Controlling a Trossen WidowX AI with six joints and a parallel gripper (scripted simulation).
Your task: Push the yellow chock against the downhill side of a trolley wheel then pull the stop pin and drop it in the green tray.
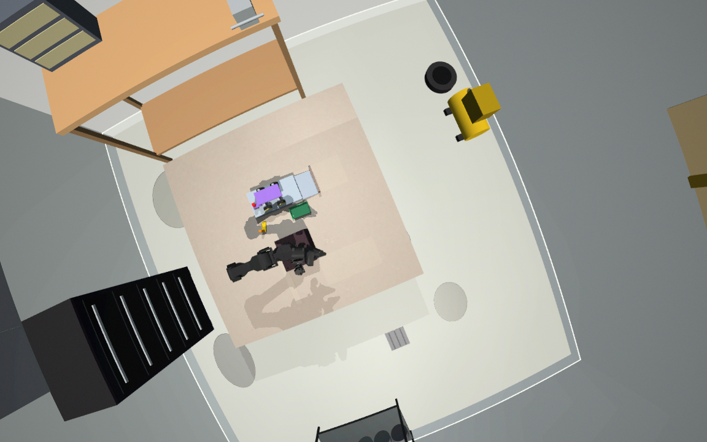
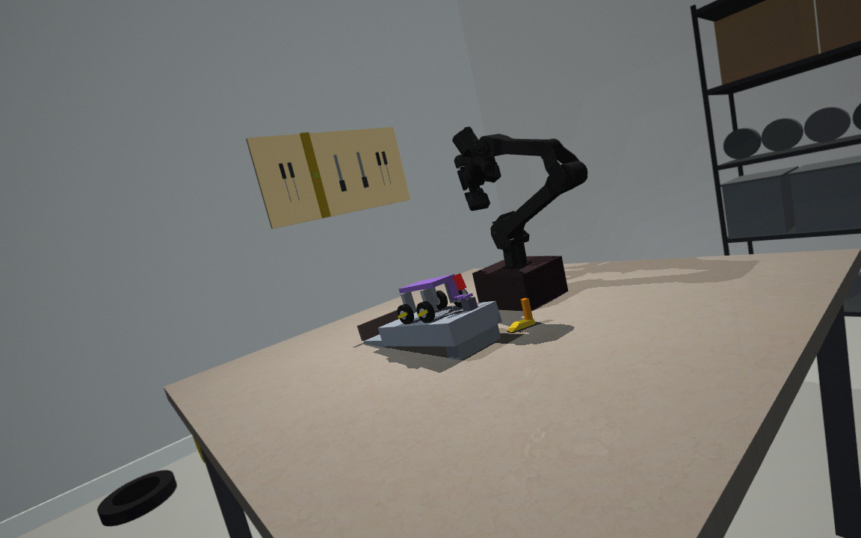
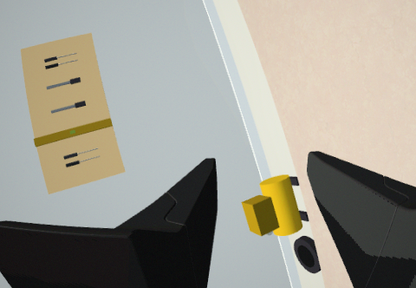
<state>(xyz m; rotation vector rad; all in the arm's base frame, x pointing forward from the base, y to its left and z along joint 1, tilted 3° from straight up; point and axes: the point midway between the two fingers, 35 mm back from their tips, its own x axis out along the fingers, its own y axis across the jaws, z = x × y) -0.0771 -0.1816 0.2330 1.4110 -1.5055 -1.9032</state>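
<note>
My gripper tip is now 32 cm to the right of the yellow chock, 31 cm above it and 29 cm short of it. The rest, counted from my gripper tip: purple trolley: 41 cm ahead, 23 cm below, 16 cm to the left; green tray: 34 cm below, 27 cm ahead, 7 cm to the left; low brown bar: 38 cm ahead, 31 cm below, 9 cm to the right.
</note>
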